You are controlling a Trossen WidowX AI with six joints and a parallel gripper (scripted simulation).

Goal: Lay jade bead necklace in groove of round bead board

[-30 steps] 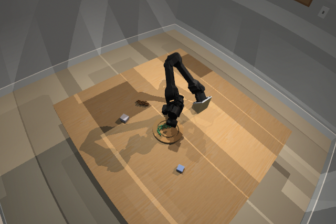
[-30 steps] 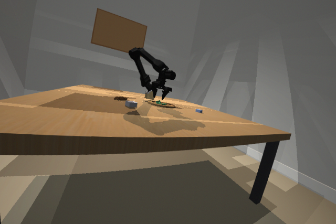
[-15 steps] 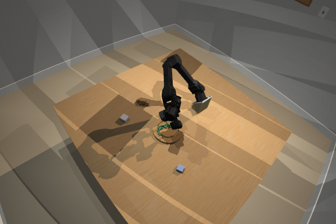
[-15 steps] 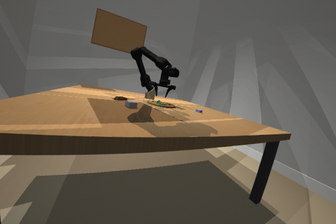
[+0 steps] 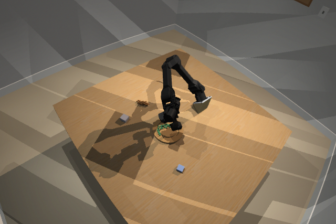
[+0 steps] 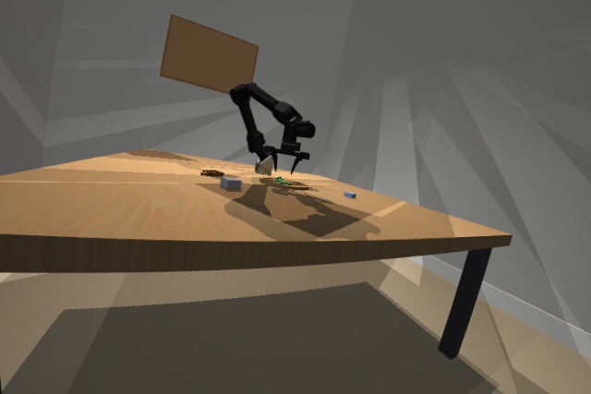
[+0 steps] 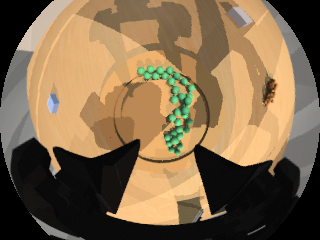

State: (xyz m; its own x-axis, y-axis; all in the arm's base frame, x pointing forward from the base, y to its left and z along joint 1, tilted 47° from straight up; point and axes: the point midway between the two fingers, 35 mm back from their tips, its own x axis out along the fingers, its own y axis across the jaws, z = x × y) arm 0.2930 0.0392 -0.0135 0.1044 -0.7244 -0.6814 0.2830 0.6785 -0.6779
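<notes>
My gripper tip is now 2 cm short of the round wooden bead board, 1 cm to the right of it and 3 cm above it. The rest, counted from my gripper tip: blue block (11 cm ahead, 26 cm to the left, 4 cm below); then pale grey block (22 cm ahead, 21 cm to the right, 3 cm below).
</notes>
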